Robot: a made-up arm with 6 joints.
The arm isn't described. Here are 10 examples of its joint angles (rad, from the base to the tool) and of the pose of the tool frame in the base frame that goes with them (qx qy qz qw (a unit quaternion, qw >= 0); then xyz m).
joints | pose
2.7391 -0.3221 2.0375 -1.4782 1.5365 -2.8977 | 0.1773 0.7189 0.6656 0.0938 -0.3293 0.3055 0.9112
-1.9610 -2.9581 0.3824 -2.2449 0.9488 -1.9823 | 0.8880 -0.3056 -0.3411 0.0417 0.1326 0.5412 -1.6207
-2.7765 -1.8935 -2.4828 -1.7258 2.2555 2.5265 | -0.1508 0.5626 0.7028 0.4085 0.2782 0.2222 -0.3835
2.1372 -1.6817 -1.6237 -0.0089 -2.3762 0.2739 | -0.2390 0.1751 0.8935 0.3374 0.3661 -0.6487 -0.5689
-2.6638 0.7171 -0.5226 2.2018 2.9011 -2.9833 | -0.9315 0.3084 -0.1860 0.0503 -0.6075 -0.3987 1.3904
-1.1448 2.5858 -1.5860 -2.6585 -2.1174 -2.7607 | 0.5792 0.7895 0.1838 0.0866 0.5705 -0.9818 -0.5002
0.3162 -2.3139 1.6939 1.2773 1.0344 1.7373 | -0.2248 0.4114 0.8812 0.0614 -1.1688 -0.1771 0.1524
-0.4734 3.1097 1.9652 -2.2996 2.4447 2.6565 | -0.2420 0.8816 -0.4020 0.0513 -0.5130 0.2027 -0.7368
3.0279 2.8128 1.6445 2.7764 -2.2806 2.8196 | -0.2372 0.1369 0.9536 0.1248 0.3096 -0.0215 -0.8410
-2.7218 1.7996 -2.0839 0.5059 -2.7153 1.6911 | -0.9164 0.3846 0.0419 0.1027 -0.6654 -0.2967 0.4063
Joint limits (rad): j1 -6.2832..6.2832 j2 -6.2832..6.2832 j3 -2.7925..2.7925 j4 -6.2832..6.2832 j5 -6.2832..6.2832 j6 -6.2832..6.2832
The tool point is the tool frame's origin. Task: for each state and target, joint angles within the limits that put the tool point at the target. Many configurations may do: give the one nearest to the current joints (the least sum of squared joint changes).
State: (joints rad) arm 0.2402 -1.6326 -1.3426 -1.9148 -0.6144 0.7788
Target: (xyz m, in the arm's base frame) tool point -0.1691 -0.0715 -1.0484
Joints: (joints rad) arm 0.6971 -2.1160 -1.8260 -1.9224 -0.0879 0.7788
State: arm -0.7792 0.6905 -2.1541 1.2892 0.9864 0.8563
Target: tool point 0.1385 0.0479 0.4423
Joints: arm -1.0666 1.2234 -2.7925 1.5725 0.5909 0.8563
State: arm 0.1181 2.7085 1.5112 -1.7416 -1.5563 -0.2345
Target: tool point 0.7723 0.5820 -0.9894
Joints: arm 0.4072 1.9535 1.1270 -1.6358 -1.5874 -0.2345
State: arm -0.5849 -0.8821 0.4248 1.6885 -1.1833 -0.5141
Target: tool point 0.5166 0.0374 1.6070
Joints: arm 0.3119 -0.1353 0.9495 1.8755 -1.0826 -0.5141
